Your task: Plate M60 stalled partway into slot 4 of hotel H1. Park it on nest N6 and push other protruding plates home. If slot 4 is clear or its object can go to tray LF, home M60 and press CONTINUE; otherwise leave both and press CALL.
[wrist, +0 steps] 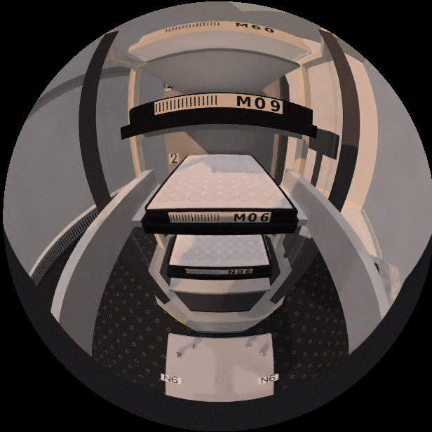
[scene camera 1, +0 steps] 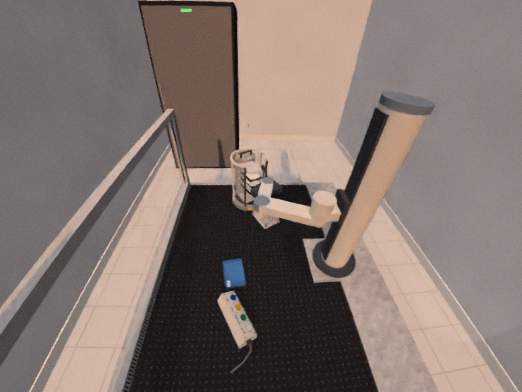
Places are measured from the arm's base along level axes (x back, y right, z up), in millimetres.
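Pixels of known places: arm's base, link origin: (scene camera 1: pixel 333 258).
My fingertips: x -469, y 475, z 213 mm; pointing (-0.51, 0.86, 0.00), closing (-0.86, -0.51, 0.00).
For each thing: its middle in the pictures, then the offset to it from my fingertips. "pt": a spot on its surface instead. Level surfaces: height alone.
- hotel H1, body centre: (scene camera 1: pixel 249 179) dy +37, dx -19, dz -6 mm
- Nest N6, body centre: (scene camera 1: pixel 265 214) dy -149, dx +88, dz -165 mm
- pale button box, body centre: (scene camera 1: pixel 236 316) dy -787, dx -92, dz -158 mm
- blue tray-like piece, surface spot: (scene camera 1: pixel 234 273) pt dy -555, dx -108, dz -198 mm
- black mat, surface height: dz -200 mm
My gripper (wrist: pixel 219 177) is shut on the black-edged plate M06 (wrist: pixel 220 192), one finger along each side, level in front of hotel H1 (scene camera 1: pixel 234 172). The fingers cannot be made out in the scene view. Plate M60 (wrist: pixel 225 44) is pale and shows at the top of the wrist view, above black plate M09 (wrist: pixel 200 119). Plate N06 (wrist: pixel 220 257) sits lower, below M06. Nest N6 (scene camera 1: pixel 267 221) (wrist: pixel 220 367) is a pale pad on the mat before the hotel. A pale button box (scene camera 1: pixel 229 318) has blue, yellow and green buttons; its lettering is unreadable.
A blue tray-like piece (scene camera 1: pixel 234 273) lies on the black mat (scene camera 1: pixel 195 280) behind the button box; its label is unreadable. The arm's column (scene camera 1: pixel 377 185) stands at the right. A handrail (scene camera 1: pixel 125 165) runs along the left. A door (scene camera 1: pixel 200 90) is at the back.
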